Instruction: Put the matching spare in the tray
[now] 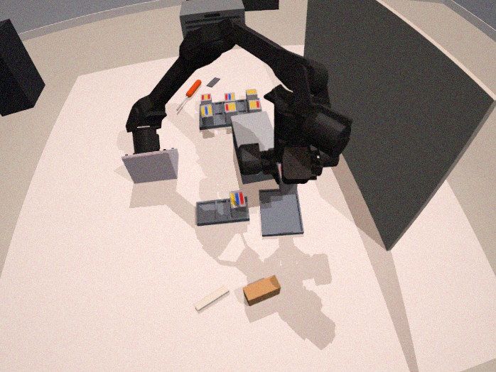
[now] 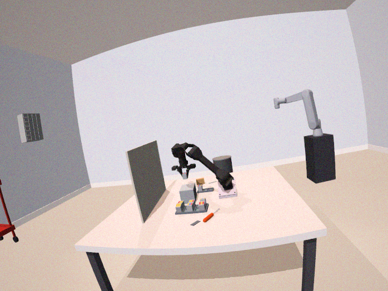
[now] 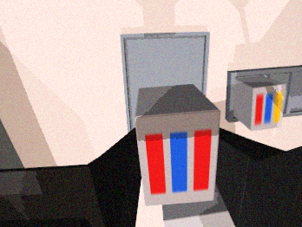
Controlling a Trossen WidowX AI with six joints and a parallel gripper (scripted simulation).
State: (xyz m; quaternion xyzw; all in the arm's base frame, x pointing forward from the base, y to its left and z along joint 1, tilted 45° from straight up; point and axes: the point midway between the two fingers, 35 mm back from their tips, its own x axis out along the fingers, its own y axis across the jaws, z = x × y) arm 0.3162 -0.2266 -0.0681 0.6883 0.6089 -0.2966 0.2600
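Now: the dark tray 120 mm below my gripper tip and 10 mm behind it. Round my gripper tip: grey rack: 140 mm behind, 120 mm below, 30 mm to the left; then brown block: 190 mm to the right, 100 mm below, 90 mm behind; then mounted unit: 200 mm to the left, 80 mm below, 30 mm behind.
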